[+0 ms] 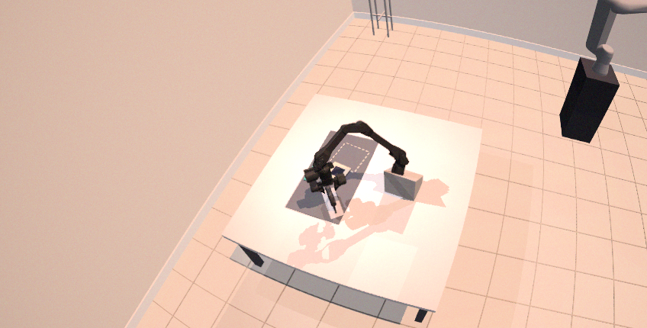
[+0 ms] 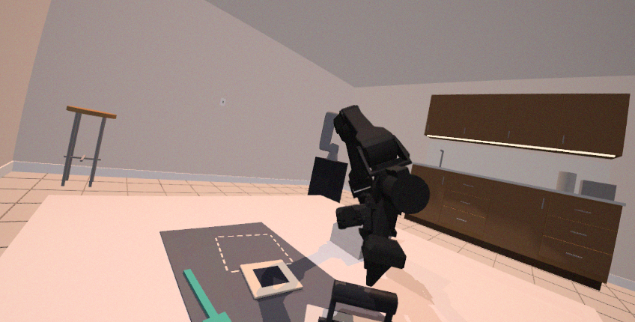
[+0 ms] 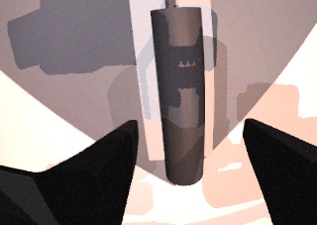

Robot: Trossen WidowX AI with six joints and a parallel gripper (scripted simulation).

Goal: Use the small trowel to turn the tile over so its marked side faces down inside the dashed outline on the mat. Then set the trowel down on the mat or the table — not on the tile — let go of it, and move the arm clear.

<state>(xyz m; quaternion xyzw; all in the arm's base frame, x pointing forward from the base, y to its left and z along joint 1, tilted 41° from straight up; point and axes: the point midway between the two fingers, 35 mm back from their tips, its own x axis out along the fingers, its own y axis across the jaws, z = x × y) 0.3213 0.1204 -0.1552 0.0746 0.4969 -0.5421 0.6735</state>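
Right now the trowel is 7 cm below my gripper tip, 2 cm ahead of it and 1 cm to the right of it. The rest, counted from my gripper tip: square tile: 21 cm to the right, 11 cm below, 6 cm ahead; dark mat: 20 cm to the right, 13 cm below, 8 cm ahead; green strip: 22 cm ahead, 18 cm to the right, 11 cm below.
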